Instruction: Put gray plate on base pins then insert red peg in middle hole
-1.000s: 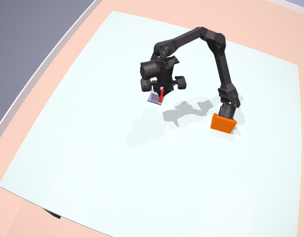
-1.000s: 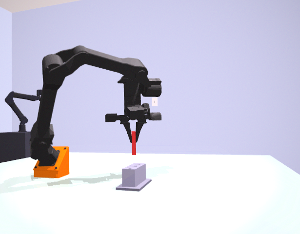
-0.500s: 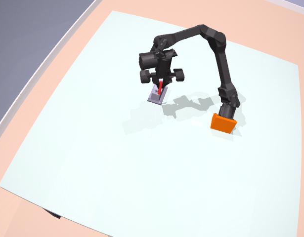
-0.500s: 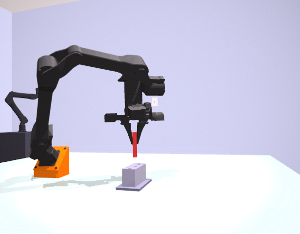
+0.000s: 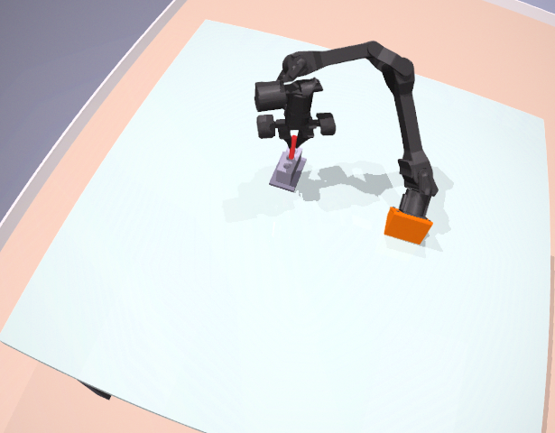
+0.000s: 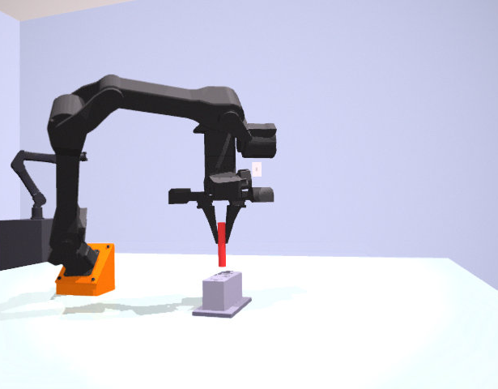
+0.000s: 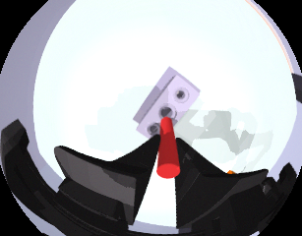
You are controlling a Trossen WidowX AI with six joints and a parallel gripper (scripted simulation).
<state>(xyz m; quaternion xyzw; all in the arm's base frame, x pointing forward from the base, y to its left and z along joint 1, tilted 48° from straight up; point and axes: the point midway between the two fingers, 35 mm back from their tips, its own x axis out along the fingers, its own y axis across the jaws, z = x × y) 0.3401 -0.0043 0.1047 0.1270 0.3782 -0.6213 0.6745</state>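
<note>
My gripper tip is right at the red peg. The rest, counted from my gripper tip: base 10 mm to the right, 110 mm below; gray plate 10 mm to the right, 70 mm below.
</note>
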